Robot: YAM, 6 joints.
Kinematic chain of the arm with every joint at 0, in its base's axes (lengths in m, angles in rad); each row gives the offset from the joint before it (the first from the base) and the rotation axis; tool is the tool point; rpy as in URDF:
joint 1: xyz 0 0 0.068 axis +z
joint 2: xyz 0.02 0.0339 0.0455 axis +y
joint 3: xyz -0.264 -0.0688 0 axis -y
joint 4: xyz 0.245 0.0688 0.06 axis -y
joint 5: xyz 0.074 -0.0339 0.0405 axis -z
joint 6: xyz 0.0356 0 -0.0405 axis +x
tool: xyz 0 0 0 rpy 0 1.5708 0
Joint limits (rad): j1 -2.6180..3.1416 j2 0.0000..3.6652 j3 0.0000..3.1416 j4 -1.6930..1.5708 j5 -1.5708..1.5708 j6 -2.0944..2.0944
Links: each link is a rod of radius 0.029 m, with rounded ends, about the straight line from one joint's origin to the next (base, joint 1, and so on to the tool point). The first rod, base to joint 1, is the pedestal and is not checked.
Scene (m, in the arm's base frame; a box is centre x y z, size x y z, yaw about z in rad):
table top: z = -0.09
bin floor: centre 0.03 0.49 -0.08 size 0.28 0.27 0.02 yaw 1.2
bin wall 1: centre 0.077 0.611 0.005 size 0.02 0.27 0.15 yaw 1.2
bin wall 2: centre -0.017 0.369 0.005 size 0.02 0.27 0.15 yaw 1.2
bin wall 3: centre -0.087 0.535 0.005 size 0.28 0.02 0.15 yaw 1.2
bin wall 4: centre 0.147 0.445 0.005 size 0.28 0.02 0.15 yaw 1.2
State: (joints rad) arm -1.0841 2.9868 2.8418 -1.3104 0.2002 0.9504
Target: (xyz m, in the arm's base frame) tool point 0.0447 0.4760 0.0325
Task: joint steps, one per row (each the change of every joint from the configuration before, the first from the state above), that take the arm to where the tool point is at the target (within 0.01 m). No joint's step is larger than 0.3 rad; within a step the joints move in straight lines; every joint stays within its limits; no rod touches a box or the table.
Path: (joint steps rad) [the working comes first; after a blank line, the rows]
Joints at the target: 1.4778 2.9360 2.5475 -1.6541 0.0091 0.9504
Straight joint move there: touches bin wall 4.

1: 0.2847 -0.0426 -0.0270 -0.0425 -0.0212 0.0000
2: 0.2846 -0.0426 -0.0270 -0.0425 -0.0213 0.0000
3: 0.2847 -0.0426 -0.0270 -0.0425 -0.0212 0.0000
4: 0.2846 -0.0426 -0.0270 -0.0425 -0.0212 0.0000
5: 0.2847 -0.0426 -0.0269 -0.0426 -0.0212 0.0000
6: 0.2847 -0.0426 -0.0270 -0.0425 -0.0213 0.0000
7: 0.2846 -0.0426 -0.0270 -0.0425 -0.0212 0.0000
8: 0.2847 -0.0426 -0.0270 -0.0425 -0.0212 0.0000
9: 0.2846 -0.0426 -0.0270 -0.0425 -0.0212 0.0000
10: 0.0000 0.1663 -0.0257 0.0194 -0.0001 0.0000
11: 0.0000 0.1663 -0.0257 0.0195 0.0000 0.0000

